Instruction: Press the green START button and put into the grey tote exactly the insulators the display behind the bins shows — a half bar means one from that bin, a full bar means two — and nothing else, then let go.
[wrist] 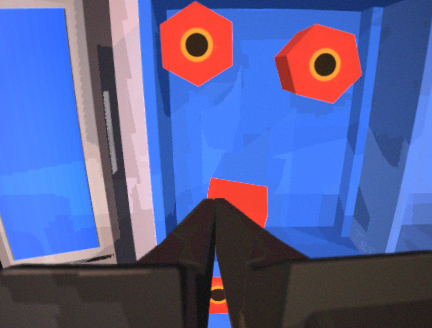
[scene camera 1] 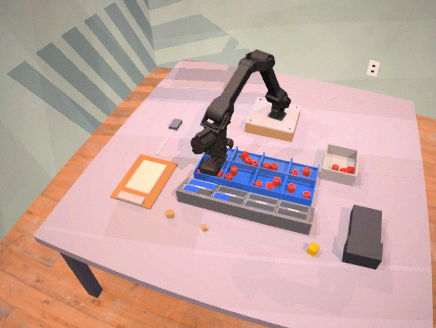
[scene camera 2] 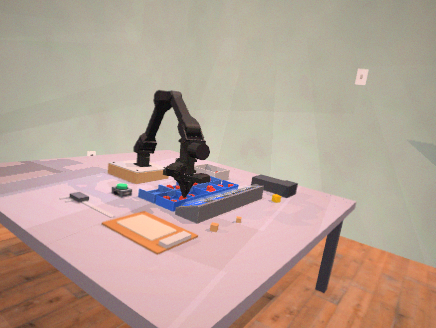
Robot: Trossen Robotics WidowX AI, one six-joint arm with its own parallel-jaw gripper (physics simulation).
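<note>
My gripper (scene camera 2: 185, 196) (wrist: 213, 208) is shut and empty, low over the leftmost front compartment of the blue bins (scene camera 1: 245, 177) (scene camera 2: 156, 199) (wrist: 225, 135). In the wrist view its tips overlap a red insulator (wrist: 240, 197) lying on its side; contact cannot be told. Two upright insulators, one left (wrist: 172, 50) and one right (wrist: 345, 65), are in the same compartment. The display (scene camera 1: 245, 212) (scene camera 2: 217, 206) shows blue bars at its left end and a shorter one in the second window. The grey tote (scene camera 1: 339, 177) holds several red insulators (scene camera 1: 351, 170). The green button (scene camera 2: 121, 186) stands left of the bins.
A dark block (scene camera 1: 364, 235) (scene camera 2: 275, 185) and a yellow cube (scene camera 1: 313, 249) (scene camera 2: 276, 198) are right of the display. Two small orange cubes, one larger (scene camera 1: 170, 213) and one smaller (scene camera 1: 204, 227), are in front. An orange clipboard (scene camera 1: 120, 192) (scene camera 2: 150, 244) lies left. The arm stands on a wooden base (scene camera 1: 270, 131).
</note>
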